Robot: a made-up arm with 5 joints.
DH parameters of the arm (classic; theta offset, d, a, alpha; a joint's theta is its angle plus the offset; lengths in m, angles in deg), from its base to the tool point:
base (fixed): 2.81 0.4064 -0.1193 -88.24
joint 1: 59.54 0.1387 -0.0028 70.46
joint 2: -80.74 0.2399 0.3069 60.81
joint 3: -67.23 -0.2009 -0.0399 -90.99
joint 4: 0 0.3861 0.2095 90.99
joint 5: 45.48 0 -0.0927 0
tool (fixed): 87.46 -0.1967 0 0
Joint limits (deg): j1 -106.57..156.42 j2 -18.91..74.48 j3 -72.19..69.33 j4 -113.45..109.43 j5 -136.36..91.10
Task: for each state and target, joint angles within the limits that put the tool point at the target. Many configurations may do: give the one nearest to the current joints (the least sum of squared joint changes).
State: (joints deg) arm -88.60 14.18 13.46 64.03 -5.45
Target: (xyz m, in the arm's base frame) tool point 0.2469 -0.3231 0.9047
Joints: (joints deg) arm -80.42 -6.46 -1.61 44.84 5.16
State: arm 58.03 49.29 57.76 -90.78 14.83
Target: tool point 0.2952 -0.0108 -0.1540
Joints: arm 43.09 28.17 48.80 -90.51 16.51
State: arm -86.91 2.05 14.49 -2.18 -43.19
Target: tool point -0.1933 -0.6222 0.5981
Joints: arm -106.57 -18.91 -19.78 -26.81 -76.30
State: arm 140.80 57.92 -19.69 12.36 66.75
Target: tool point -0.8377 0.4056 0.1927
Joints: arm 100.23 62.88 8.40 34.25 83.92
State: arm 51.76 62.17 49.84 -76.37 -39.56
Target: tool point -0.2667 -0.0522 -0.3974
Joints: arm 73.77 34.55 29.44 -65.05 -71.12
